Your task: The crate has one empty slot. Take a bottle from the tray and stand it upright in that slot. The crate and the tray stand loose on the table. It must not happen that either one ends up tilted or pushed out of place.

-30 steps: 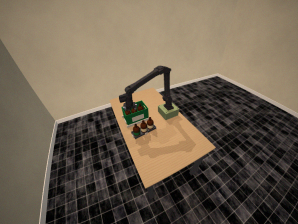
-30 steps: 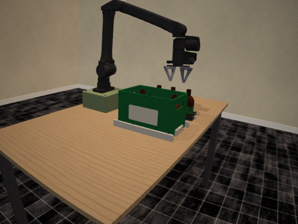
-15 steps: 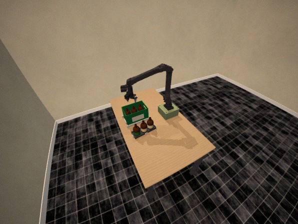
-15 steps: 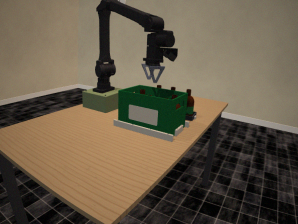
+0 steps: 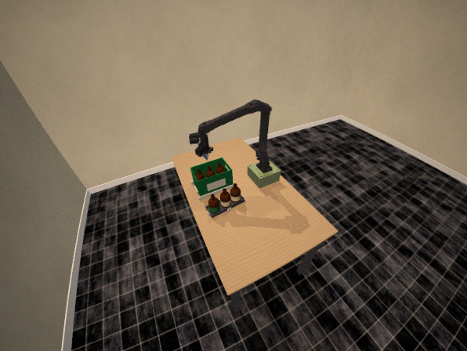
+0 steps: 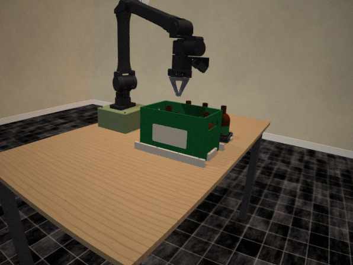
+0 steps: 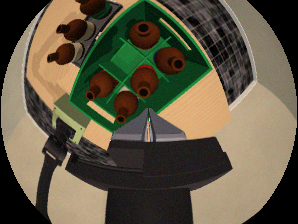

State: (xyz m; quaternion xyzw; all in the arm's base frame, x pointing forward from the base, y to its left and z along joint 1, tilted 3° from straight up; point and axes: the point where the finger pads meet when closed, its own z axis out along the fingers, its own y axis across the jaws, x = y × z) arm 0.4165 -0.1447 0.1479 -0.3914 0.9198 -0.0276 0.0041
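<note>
The brown bottle is 290 mm to the left of my hand, 150 mm below it and 20 mm behind it. Also, from my hand: green crate 150 mm below, 50 mm to the left, 10 mm behind; then dark tray 280 mm to the left, 220 mm below, 10 mm behind.
</note>
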